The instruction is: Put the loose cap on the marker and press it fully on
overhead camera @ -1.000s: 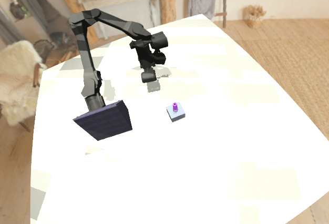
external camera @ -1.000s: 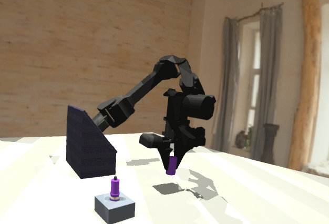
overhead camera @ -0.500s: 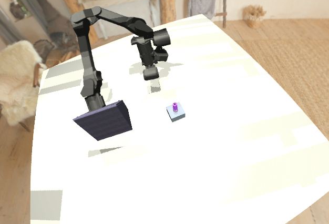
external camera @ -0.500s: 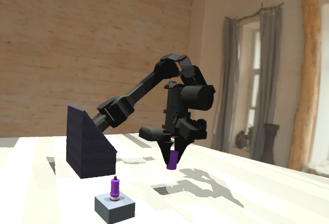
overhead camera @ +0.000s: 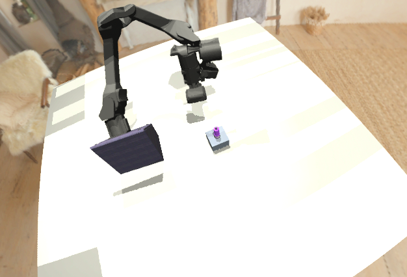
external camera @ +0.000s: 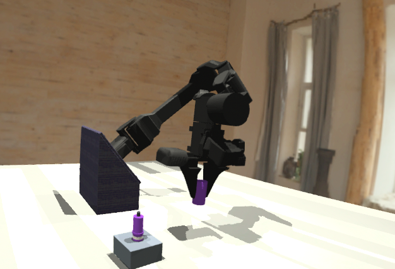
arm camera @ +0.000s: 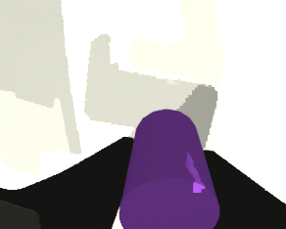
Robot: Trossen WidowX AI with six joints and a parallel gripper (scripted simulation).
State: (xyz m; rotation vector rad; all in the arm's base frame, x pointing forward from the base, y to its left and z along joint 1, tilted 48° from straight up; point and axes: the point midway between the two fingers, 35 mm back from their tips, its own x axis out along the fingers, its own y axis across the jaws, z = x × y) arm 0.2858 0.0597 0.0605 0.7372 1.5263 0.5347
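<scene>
The dark grey holder block lies 2 cm ahead of my gripper tip, 15 cm to the right of it and 7 cm below it. Round my gripper tip: purple cap: 1 cm above.
</scene>
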